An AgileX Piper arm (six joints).
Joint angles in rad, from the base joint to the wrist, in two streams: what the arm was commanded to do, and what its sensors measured. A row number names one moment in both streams.
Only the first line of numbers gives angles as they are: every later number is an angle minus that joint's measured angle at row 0.
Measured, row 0: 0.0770 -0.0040 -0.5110 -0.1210 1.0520 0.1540
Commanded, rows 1 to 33: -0.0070 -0.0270 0.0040 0.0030 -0.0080 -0.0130; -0.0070 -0.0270 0.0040 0.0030 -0.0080 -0.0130; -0.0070 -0.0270 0.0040 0.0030 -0.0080 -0.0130; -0.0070 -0.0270 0.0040 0.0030 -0.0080 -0.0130; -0.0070 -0.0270 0.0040 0.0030 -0.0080 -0.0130; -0.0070 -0.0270 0.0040 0.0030 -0.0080 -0.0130; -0.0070 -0.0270 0.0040 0.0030 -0.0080 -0.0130; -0.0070 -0.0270 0.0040 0.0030 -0.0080 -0.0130; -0.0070 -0.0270 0.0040 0.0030 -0.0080 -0.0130; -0.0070 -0.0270 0.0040 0.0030 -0.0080 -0.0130; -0.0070 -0.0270 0.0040 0.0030 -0.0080 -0.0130; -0.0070 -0.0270 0.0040 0.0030 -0.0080 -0.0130; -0.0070 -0.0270 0.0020 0.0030 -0.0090 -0.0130; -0.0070 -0.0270 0.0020 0.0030 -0.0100 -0.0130; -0.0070 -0.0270 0.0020 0.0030 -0.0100 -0.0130; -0.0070 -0.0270 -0.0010 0.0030 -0.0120 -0.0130; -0.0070 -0.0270 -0.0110 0.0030 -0.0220 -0.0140; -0.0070 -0.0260 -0.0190 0.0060 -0.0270 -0.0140; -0.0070 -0.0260 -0.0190 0.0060 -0.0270 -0.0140; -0.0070 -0.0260 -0.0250 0.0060 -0.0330 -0.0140; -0.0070 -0.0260 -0.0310 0.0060 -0.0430 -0.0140; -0.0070 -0.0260 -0.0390 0.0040 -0.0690 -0.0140; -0.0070 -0.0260 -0.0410 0.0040 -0.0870 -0.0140; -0.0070 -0.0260 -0.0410 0.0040 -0.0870 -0.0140; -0.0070 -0.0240 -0.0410 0.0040 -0.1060 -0.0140; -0.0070 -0.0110 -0.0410 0.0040 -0.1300 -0.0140; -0.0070 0.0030 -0.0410 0.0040 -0.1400 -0.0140; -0.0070 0.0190 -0.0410 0.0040 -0.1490 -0.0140; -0.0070 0.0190 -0.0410 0.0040 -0.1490 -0.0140; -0.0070 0.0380 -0.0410 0.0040 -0.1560 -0.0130; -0.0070 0.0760 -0.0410 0.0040 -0.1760 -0.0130; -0.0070 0.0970 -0.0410 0.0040 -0.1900 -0.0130; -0.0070 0.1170 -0.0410 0.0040 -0.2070 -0.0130
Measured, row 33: 0.0000 0.0720 -0.0340 0.0070 -0.1570 0.0000
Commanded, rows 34 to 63: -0.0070 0.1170 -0.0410 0.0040 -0.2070 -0.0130; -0.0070 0.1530 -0.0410 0.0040 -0.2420 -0.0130; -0.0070 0.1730 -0.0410 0.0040 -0.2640 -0.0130; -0.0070 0.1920 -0.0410 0.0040 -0.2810 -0.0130; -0.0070 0.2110 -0.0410 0.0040 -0.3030 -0.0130; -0.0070 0.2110 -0.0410 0.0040 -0.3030 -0.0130; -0.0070 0.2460 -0.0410 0.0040 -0.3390 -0.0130; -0.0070 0.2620 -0.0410 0.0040 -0.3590 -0.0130; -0.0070 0.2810 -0.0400 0.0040 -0.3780 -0.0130; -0.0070 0.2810 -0.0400 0.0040 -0.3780 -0.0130; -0.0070 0.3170 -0.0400 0.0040 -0.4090 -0.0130; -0.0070 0.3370 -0.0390 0.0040 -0.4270 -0.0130; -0.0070 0.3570 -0.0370 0.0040 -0.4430 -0.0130; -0.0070 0.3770 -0.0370 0.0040 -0.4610 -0.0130; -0.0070 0.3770 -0.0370 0.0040 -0.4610 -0.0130; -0.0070 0.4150 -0.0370 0.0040 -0.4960 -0.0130; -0.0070 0.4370 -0.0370 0.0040 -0.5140 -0.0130; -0.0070 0.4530 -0.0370 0.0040 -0.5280 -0.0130; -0.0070 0.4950 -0.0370 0.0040 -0.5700 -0.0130; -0.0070 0.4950 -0.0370 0.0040 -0.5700 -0.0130; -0.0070 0.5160 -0.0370 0.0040 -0.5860 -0.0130; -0.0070 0.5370 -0.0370 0.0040 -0.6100 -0.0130; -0.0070 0.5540 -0.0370 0.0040 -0.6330 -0.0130; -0.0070 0.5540 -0.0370 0.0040 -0.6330 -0.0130; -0.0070 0.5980 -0.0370 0.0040 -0.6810 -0.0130; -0.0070 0.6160 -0.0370 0.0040 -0.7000 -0.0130; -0.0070 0.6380 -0.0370 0.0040 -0.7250 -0.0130; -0.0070 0.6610 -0.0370 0.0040 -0.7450 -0.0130; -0.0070 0.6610 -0.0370 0.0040 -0.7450 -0.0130; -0.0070 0.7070 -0.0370 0.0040 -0.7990 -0.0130
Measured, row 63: 0.0000 0.6560 -0.0340 0.0080 -0.7190 0.0000
